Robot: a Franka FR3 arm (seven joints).
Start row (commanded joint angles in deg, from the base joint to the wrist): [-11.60 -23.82 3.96 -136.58 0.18 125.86 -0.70]
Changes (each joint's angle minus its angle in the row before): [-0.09 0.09 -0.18 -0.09 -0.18 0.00 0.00]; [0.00 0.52 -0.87 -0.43 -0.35 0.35 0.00]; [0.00 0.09 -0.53 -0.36 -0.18 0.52 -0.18]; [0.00 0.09 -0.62 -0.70 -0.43 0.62 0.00]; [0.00 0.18 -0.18 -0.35 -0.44 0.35 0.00]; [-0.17 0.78 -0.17 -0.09 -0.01 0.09 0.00]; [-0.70 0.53 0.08 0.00 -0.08 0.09 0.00]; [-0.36 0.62 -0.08 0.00 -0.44 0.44 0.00]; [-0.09 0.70 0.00 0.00 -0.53 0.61 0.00]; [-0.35 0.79 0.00 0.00 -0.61 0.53 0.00]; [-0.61 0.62 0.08 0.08 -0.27 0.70 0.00]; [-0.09 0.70 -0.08 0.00 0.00 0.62 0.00]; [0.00 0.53 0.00 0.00 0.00 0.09 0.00]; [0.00 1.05 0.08 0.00 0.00 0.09 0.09]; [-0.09 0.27 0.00 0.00 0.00 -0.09 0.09]
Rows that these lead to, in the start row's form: [-11.69 -23.73 3.78 -136.67 0.00 125.86 -0.70]; [-11.69 -23.21 2.91 -137.10 -0.35 126.21 -0.70]; [-11.69 -23.12 2.38 -137.46 -0.53 126.73 -0.88]; [-11.69 -23.03 1.76 -138.16 -0.96 127.35 -0.88]; [-11.69 -22.85 1.58 -138.51 -1.40 127.70 -0.88]; [-11.86 -22.07 1.41 -138.60 -1.41 127.79 -0.88]; [-12.56 -21.54 1.49 -138.60 -1.49 127.88 -0.88]; [-12.92 -20.92 1.41 -138.60 -1.93 128.32 -0.88]; [-13.01 -20.22 1.41 -138.60 -2.46 128.93 -0.88]; [-13.36 -19.43 1.41 -138.60 -3.07 129.46 -0.88]; [-13.97 -18.81 1.49 -138.52 -3.34 130.16 -0.88]; [-14.06 -18.11 1.41 -138.52 -3.34 130.78 -0.88]; [-14.06 -17.58 1.41 -138.52 -3.34 130.87 -0.88]; [-14.06 -16.53 1.49 -138.52 -3.34 130.96 -0.79]; [-14.15 -16.26 1.49 -138.52 -3.34 130.87 -0.70]
